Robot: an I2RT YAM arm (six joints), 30 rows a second.
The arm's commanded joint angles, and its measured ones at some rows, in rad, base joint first. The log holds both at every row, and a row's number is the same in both.
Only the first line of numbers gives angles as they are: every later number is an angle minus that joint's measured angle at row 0.
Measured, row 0:
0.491 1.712 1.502 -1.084 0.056 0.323
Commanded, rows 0 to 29:
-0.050 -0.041 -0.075 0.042 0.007 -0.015
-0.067 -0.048 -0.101 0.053 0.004 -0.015
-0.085 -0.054 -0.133 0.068 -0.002 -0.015
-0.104 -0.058 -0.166 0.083 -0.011 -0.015
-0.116 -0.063 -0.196 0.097 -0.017 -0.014
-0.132 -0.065 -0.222 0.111 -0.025 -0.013
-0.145 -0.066 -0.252 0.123 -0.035 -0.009
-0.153 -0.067 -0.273 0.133 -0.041 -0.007
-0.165 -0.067 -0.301 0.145 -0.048 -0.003
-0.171 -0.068 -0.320 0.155 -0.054 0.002
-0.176 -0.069 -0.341 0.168 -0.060 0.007
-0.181 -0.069 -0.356 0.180 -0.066 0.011
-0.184 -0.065 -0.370 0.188 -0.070 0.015
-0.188 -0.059 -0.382 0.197 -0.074 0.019
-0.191 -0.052 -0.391 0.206 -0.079 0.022
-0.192 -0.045 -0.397 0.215 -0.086 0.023
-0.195 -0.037 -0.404 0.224 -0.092 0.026
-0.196 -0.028 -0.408 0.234 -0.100 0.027
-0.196 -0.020 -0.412 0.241 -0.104 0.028
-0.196 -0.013 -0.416 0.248 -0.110 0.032
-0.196 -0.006 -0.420 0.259 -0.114 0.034
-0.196 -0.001 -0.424 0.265 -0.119 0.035
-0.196 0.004 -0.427 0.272 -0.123 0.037
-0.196 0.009 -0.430 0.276 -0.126 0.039
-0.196 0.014 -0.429 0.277 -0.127 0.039
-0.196 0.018 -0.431 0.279 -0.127 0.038
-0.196 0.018 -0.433 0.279 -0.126 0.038
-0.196 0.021 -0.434 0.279 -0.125 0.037
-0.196 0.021 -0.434 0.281 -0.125 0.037
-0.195 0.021 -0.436 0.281 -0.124 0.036
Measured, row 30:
-0.189 0.012 -0.425 0.252 -0.109 0.026
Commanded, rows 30 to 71:
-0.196 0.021 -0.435 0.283 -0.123 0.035
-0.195 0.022 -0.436 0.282 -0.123 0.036
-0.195 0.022 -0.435 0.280 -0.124 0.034
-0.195 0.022 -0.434 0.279 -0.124 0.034
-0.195 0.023 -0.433 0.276 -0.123 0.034
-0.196 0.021 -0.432 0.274 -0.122 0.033
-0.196 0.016 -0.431 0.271 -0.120 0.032
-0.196 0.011 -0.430 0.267 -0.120 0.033
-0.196 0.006 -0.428 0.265 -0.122 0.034
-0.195 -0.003 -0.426 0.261 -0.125 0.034
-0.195 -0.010 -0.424 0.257 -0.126 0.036
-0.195 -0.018 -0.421 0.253 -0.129 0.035
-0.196 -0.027 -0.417 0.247 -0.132 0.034
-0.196 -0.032 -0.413 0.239 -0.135 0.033
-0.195 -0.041 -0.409 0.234 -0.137 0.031
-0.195 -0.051 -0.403 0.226 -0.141 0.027
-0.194 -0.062 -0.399 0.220 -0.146 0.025
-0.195 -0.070 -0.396 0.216 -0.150 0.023
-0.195 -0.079 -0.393 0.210 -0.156 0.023
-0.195 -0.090 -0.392 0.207 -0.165 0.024
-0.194 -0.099 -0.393 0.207 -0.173 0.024
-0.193 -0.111 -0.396 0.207 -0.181 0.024
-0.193 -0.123 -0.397 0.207 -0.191 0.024
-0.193 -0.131 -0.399 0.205 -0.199 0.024
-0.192 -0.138 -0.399 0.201 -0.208 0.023
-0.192 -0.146 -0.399 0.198 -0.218 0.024
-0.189 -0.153 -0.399 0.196 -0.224 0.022
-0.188 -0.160 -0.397 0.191 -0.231 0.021
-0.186 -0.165 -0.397 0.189 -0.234 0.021
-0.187 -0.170 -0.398 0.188 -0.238 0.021
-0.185 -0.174 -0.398 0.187 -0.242 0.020
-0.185 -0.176 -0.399 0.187 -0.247 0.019
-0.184 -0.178 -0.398 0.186 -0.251 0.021
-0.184 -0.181 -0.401 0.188 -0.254 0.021
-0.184 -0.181 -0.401 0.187 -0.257 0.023
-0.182 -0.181 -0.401 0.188 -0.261 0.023
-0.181 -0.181 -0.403 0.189 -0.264 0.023
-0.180 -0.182 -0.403 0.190 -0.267 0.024
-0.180 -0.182 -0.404 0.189 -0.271 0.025
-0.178 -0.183 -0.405 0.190 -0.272 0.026
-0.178 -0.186 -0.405 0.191 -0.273 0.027
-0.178 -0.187 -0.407 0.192 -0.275 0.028
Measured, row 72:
-0.184 -0.158 -0.420 0.201 -0.255 0.028
